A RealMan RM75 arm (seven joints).
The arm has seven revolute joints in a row. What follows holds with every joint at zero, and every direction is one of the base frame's. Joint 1 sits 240.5 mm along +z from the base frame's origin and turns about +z. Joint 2 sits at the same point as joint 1 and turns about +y. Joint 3 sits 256 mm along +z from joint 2 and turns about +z. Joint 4 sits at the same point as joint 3 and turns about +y. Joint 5 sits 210 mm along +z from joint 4 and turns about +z. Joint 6 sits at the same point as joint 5 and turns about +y. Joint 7 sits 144 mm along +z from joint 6 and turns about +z. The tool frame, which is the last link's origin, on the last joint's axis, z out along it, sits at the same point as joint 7; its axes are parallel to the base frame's.
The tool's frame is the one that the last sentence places.
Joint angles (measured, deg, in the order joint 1, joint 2, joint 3, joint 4, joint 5, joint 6, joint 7), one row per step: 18.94, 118.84, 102.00, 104.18, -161.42, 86.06, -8.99; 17.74, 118.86, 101.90, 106.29, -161.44, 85.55, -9.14; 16.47, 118.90, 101.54, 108.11, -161.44, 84.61, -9.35; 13.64, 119.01, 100.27, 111.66, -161.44, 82.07, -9.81; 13.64, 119.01, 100.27, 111.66, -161.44, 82.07, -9.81; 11.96, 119.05, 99.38, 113.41, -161.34, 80.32, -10.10
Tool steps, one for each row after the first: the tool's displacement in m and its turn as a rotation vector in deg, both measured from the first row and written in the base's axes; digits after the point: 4 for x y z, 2 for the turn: -0.0021, -0.0031, 0.0049, 1.29, -0.15, 1.09; -0.0039, -0.0059, 0.0084, 2.49, -0.32, 2.33; -0.0082, -0.0118, 0.0136, 4.79, -0.69, 5.20; -0.0082, -0.0118, 0.0136, 4.79, -0.69, 5.20; -0.0105, -0.0151, 0.0155, 5.97, -0.81, 6.87
